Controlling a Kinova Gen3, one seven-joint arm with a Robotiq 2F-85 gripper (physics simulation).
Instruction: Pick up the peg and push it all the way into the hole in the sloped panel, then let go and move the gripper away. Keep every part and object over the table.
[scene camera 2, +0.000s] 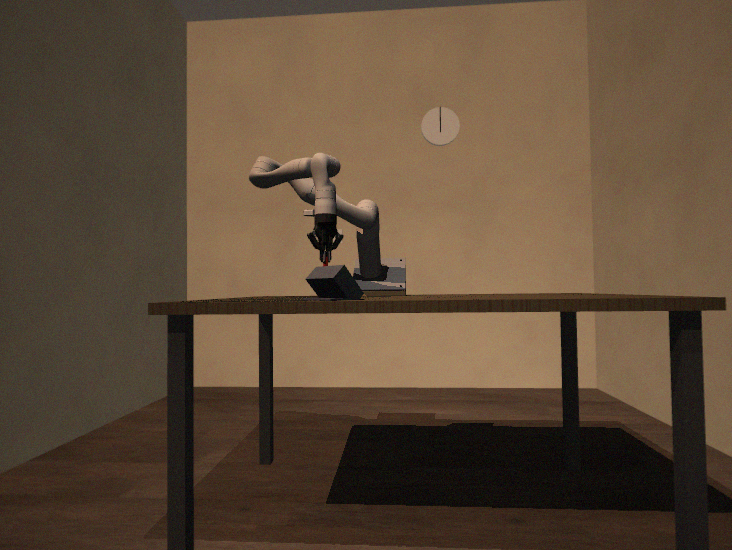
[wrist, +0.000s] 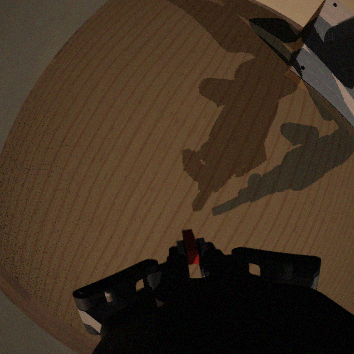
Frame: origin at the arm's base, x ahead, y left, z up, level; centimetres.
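Seen in the pictures: gripper, between the fingertips: (scene camera 2: 325, 262) (wrist: 190, 248); arm's base, origin of its link: (scene camera 2: 370, 271) (wrist: 342, 47).
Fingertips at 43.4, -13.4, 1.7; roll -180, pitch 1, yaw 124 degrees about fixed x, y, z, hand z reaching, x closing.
Offsets run from my fingertips to a thing's top centre, as dx, dy, dz.
The red peg @[+0.1, +0.1, +1.9] (scene camera 2: 326, 260) (wrist: 190, 246) is held upright between the fingertips, its lower part sticking out below them. My gripper (scene camera 2: 325, 255) (wrist: 190, 248) is shut on the peg and points down. In the scene view the peg shows just above the top edge of the grey block with the sloped panel @[+20.2, +5.1, -2.2] (scene camera 2: 327, 273); whether it is behind or over the block cannot be told. The block stands tilted on the table, with a dark face toward the camera. The hole cannot be made out in the scene view, and the block does not show in the wrist view.
The wooden table (scene camera 2: 502, 303) (wrist: 125, 125) carries the robot's base plate (scene camera 2: 396, 275) (wrist: 325, 75), behind and to the right of the block in the scene view. Shadows of the arm and gripper lie across the table top in the wrist view. The table's rounded-looking edge shows at the left there.
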